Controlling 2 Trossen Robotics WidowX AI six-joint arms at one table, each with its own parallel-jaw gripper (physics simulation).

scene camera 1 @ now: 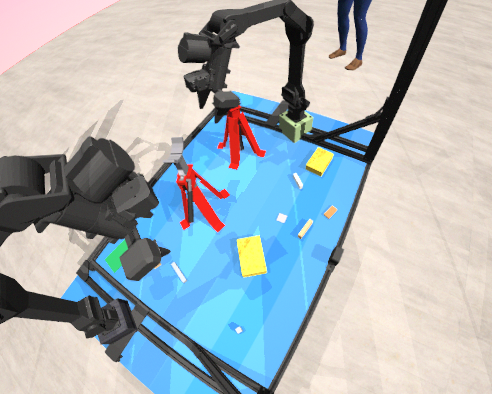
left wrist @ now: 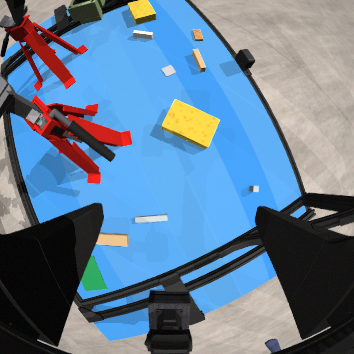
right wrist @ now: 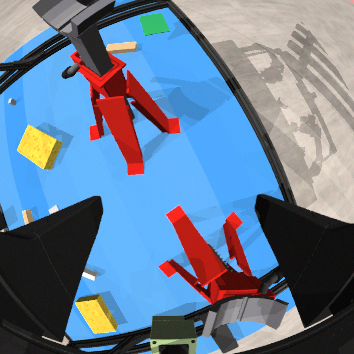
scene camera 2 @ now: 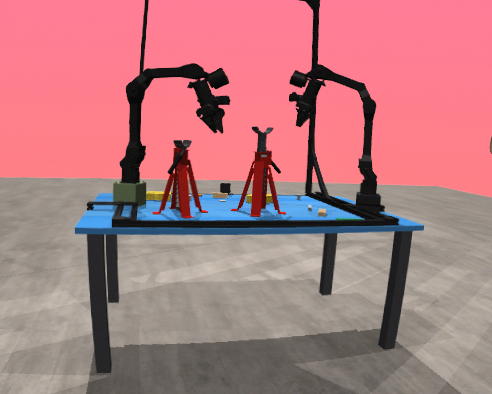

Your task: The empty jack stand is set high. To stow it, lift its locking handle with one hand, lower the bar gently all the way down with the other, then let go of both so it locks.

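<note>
The red jack stand set high (scene camera 1: 207,214) (scene camera 2: 259,187) (left wrist: 107,134) (right wrist: 120,127) stands upright, its grey bar (scene camera 1: 176,149) (scene camera 2: 262,142) (left wrist: 19,102) (right wrist: 94,52) raised well above the red frame. Its dark locking handle (scene camera 1: 190,205) (scene camera 2: 275,167) (left wrist: 92,141) (right wrist: 70,71) slopes down at its side. My left gripper (scene camera 2: 301,124) (left wrist: 181,213) is open and empty, above and to the right of this stand in scene camera 2. My right gripper (scene camera 1: 209,113) (scene camera 2: 218,131) (right wrist: 180,203) is open and empty, up in the air between the two stands in scene camera 2.
A second red jack stand (scene camera 1: 234,142) (scene camera 2: 184,192) (left wrist: 52,62) (right wrist: 192,245), bar low, stands beside it. Yellow sponges (scene camera 1: 251,256) (scene camera 1: 320,161), small white and tan blocks and a green patch (scene camera 1: 116,257) (left wrist: 94,274) lie on the blue table. A black frame (scene camera 1: 305,320) runs around its edge.
</note>
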